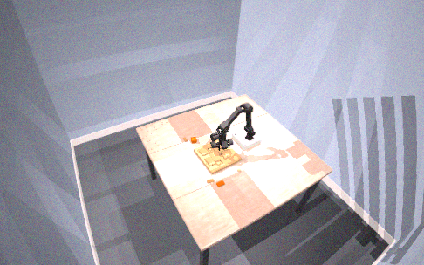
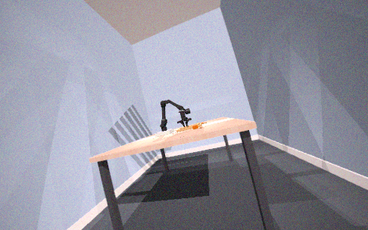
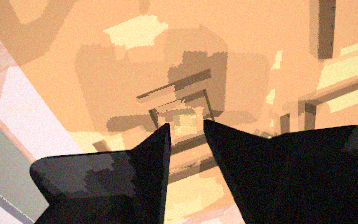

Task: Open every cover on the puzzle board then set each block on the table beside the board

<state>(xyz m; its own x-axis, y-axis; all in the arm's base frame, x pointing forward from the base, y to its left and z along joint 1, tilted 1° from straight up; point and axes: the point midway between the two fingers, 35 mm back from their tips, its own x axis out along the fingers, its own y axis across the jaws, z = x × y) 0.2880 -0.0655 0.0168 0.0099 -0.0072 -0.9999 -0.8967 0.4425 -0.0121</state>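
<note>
My gripper tip is now 6 cm short of the tan puzzle board and 1 cm to the left of it. Also, from my gripper tip: orange bit: 24 cm to the left, 24 cm ahead, 2 cm below.
</note>
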